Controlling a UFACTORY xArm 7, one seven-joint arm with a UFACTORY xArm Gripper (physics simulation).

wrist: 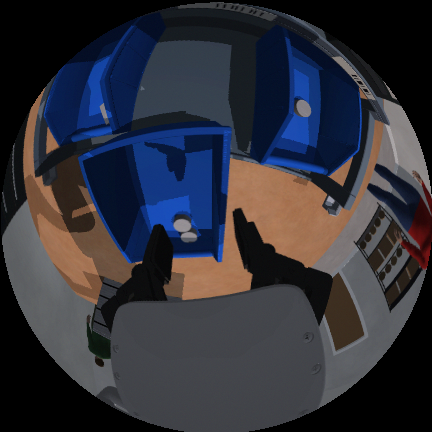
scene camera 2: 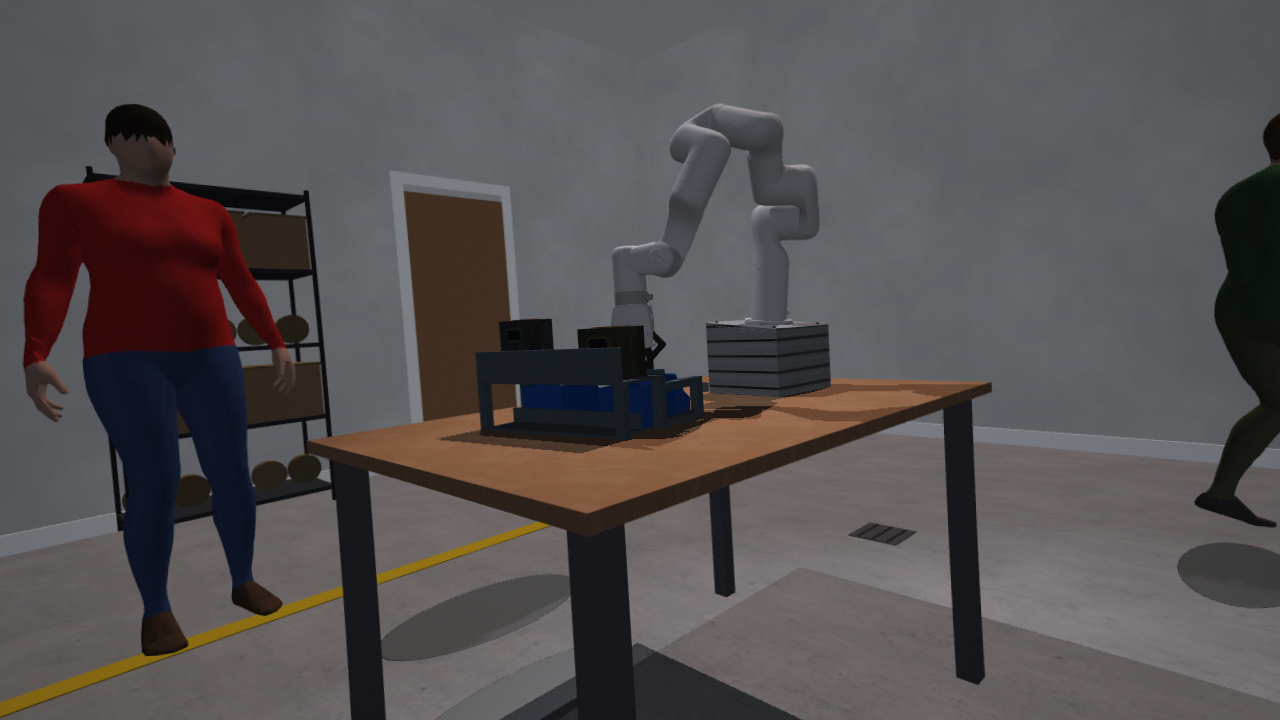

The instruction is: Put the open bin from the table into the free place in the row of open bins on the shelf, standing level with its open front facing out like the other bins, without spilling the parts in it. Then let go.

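Places are measured from the arm's base along level axes (x ahead, y left, z up), in centimetres.
Where they show: gripper, between the fingertips: (wrist: 199, 229); arm's base, origin of its link: (scene camera 2: 768, 323).
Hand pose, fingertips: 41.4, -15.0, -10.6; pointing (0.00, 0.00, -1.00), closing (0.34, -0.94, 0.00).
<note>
Each offset is from my fingertips to the top centre of the thing, as dx, dy, dz. "*": to the spot under its first point. Level surfaces: height alone.
The open blue bin {* +2.6, +0.2, -6.0} (wrist: 200, 175) rests near the shelf's front edge in the wrist view, turned slightly; two light round parts {* -3.8, +1.6, -5.6} (wrist: 182, 222) lie inside near its gripper-side end. The shelf (scene camera 2: 549, 368) (wrist: 195, 70) has a free place between a left blue bin {* +13.1, +17.5, -6.5} (wrist: 85, 100) and a right blue bin {* +15.9, -13.3, -5.3} (wrist: 325, 110), which holds a light round part. My gripper (scene camera 2: 657, 345) (wrist: 199, 229) is open, with nothing held. In the wrist view its left finger overlaps the bin's near end, and its right finger is to the right of the bin's right wall. In the scene view the shelf hides much of the bins.
Two dark boxes {* +27.8, -6.2, +12.0} (scene camera 2: 526, 333) {+24.7, +13.2, +12.5} (scene camera 2: 617, 340) stand at the top of the shelf. The wooden table {dz -7.4} (scene camera 2: 760, 447) (wrist: 275, 200) carries the shelf and the arm's slatted base block (scene camera 2: 768, 358). A person in red (scene camera 2: 152, 268) and a person in green (scene camera 2: 1253, 241) stand beyond the table.
</note>
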